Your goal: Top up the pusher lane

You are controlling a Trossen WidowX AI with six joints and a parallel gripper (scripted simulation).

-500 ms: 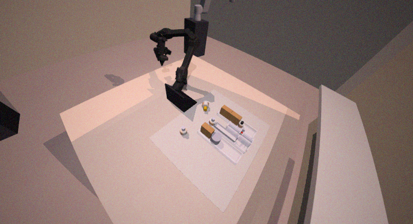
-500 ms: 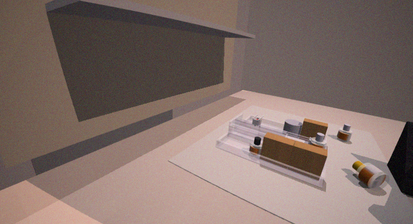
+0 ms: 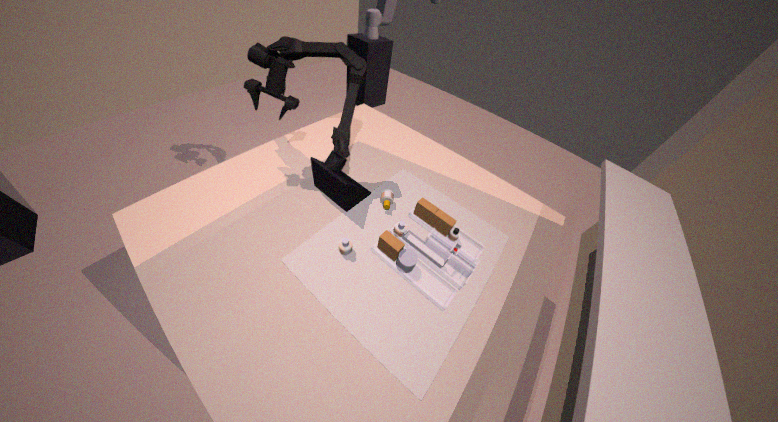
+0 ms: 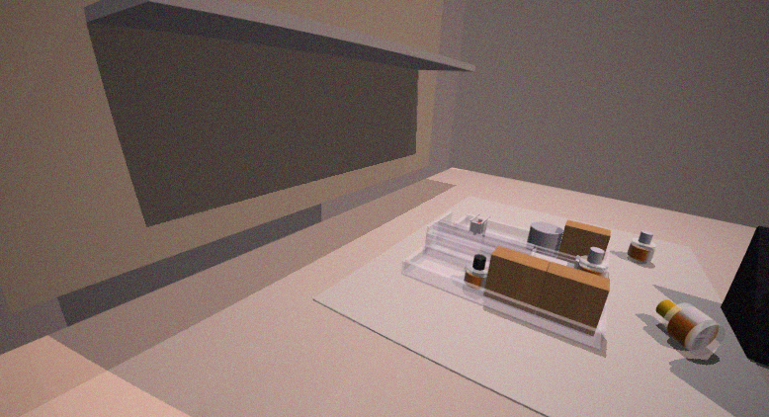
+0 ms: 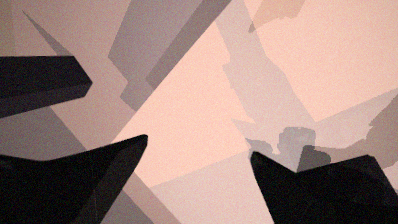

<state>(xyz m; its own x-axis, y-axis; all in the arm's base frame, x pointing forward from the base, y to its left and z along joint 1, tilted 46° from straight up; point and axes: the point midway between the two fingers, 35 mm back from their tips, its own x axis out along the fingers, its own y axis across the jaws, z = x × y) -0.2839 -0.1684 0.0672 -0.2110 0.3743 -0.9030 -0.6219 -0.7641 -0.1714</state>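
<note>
Now: gripper tip 73 cm short of the grey cylinder, 18 cm above it and 7 cm to the right of it. The rest, counted from my gripper tip: clear lane rack: 78 cm ahead, 19 cm below, 18 cm to the left.
</note>
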